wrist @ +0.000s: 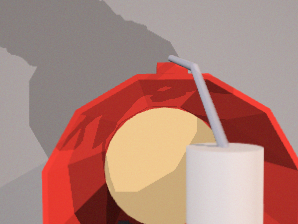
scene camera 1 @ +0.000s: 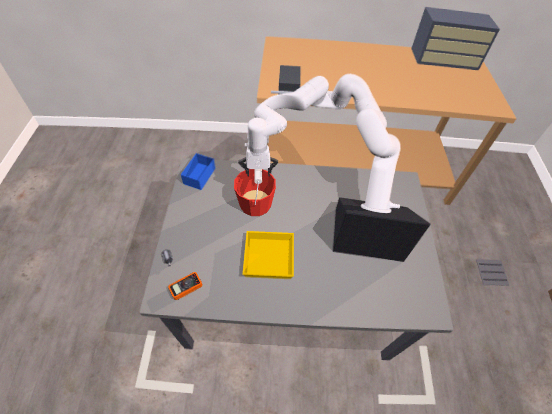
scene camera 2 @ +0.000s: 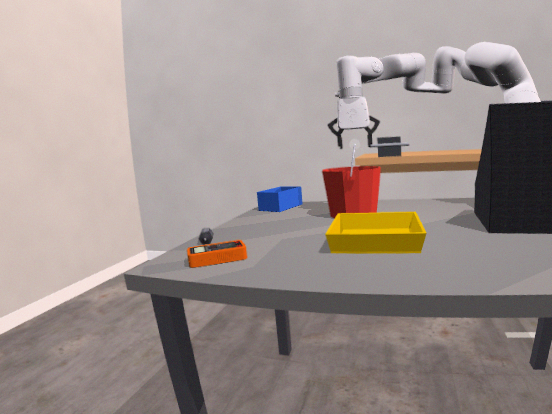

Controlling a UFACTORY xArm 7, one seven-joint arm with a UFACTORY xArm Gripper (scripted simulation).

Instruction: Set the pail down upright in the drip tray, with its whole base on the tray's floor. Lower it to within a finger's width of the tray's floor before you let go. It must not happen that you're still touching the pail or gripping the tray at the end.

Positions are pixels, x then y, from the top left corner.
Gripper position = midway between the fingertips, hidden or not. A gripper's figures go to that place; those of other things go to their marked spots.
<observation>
My gripper (scene camera 2: 355,147) is 1.06 m from the lens. A red pail (scene camera 2: 356,191): 0.98 m from the lens.
</observation>
